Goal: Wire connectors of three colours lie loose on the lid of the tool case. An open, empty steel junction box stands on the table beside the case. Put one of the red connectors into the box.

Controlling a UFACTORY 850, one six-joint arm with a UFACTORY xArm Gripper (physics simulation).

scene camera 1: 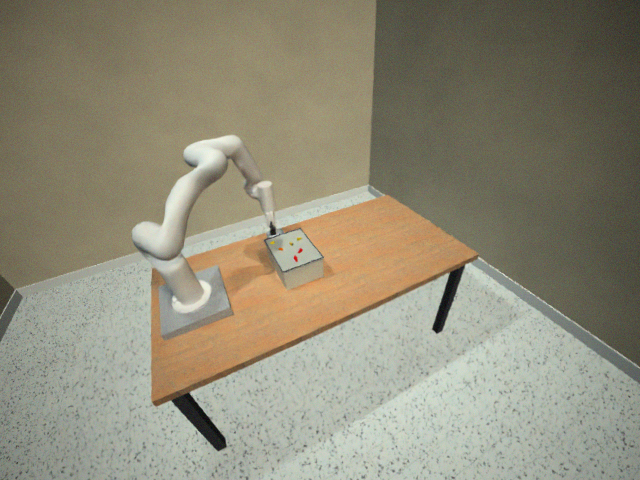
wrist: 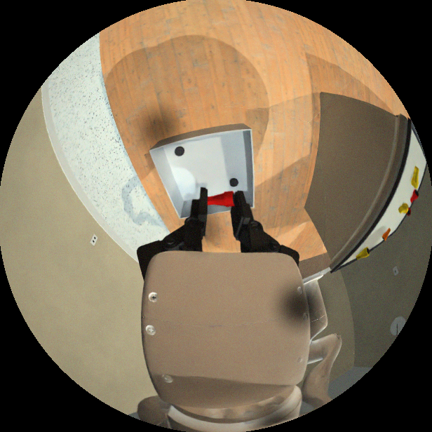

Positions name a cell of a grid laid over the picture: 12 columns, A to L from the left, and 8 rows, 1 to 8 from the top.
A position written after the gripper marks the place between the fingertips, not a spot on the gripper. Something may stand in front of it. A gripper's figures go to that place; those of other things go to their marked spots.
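Labels:
You've got the gripper (wrist: G4) at 15 cm from the lens, then a tool case (wrist: K4) that's 17 cm from the lens, and a steel junction box (wrist: G3) sitting 18 cm from the lens.

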